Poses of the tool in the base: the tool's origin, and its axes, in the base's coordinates. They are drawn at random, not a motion.
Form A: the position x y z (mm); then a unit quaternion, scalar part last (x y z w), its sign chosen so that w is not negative.
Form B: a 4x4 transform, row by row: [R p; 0 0 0 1], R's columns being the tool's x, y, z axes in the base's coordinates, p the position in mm. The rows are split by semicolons. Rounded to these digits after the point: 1 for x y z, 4 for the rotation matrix.
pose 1, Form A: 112.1 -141.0 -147.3 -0.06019 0.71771 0.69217 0.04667
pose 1, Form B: -0.9884 -0.1510 -0.0163 112.1; -0.0218 0.0346 0.9992 -141.0; -0.1503 0.9879 -0.0375 -147.3; 0 0 0 1
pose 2, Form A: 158.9 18.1 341.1 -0.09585 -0.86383 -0.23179 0.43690
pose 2, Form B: -0.5999 0.3681 -0.7104 158.9; -0.0369 0.8742 0.4842 18.1; 0.7993 0.3167 -0.5108 341.1; 0 0 0 1
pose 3, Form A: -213.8 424.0 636.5 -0.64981 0.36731 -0.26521 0.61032
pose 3, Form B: 0.5895 -0.1536 0.7930 -213.8; -0.8011 0.0148 0.5984 424.0; -0.1037 -0.9880 -0.1143 636.5; 0 0 0 1
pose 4, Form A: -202.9 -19.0 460.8 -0.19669 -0.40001 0.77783 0.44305
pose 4, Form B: -0.5300 -0.5319 -0.6604 -202.9; 0.8466 -0.2874 -0.4480 -19.0; 0.0485 -0.7966 0.6026 460.8; 0 0 0 1
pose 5, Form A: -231.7 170.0 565.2 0.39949 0.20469 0.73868 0.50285
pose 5, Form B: -0.1751 -0.5793 0.7961 -231.7; 0.9064 -0.4105 -0.0994 170.0; 0.3843 0.7042 0.5970 565.2; 0 0 0 1
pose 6, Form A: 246.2 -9.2 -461.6 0.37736 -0.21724 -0.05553 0.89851
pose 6, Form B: 0.8994 -0.0642 -0.4323 246.2; -0.2637 0.7090 -0.6540 -9.2; 0.3485 0.7023 0.6208 -461.6; 0 0 0 1
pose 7, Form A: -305.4 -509.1 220.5 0.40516 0.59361 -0.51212 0.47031
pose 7, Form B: -0.2293 0.9627 0.1434 -305.4; -0.0007 0.1471 -0.9891 -509.1; -0.9734 -0.2269 -0.0331 220.5; 0 0 0 1
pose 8, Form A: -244.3 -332.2 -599.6 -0.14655 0.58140 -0.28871 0.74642
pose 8, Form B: 0.1572 0.2606 0.9526 -244.3; -0.6014 0.7903 -0.1169 -332.2; -0.7833 -0.5545 0.2810 -599.6; 0 0 0 1
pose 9, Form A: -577.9 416.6 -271.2 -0.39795 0.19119 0.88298 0.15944
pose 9, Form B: -0.6324 -0.4337 -0.6418 -577.9; 0.1294 -0.8760 0.4645 416.6; -0.7637 0.2107 0.6102 -271.2; 0 0 0 1
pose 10, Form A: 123.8 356.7 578.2 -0.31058 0.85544 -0.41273 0.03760
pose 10, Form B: -0.8043 -0.5003 0.3207 123.8; -0.5624 0.4664 -0.6828 356.7; 0.1920 -0.7295 -0.6565 578.2; 0 0 0 1
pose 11, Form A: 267.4 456.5 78.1 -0.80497 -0.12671 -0.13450 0.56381
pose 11, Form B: 0.9317 0.3557 0.0737 267.4; 0.0523 -0.3321 0.9418 456.5; 0.3594 -0.8736 -0.3281 78.1; 0 0 0 1
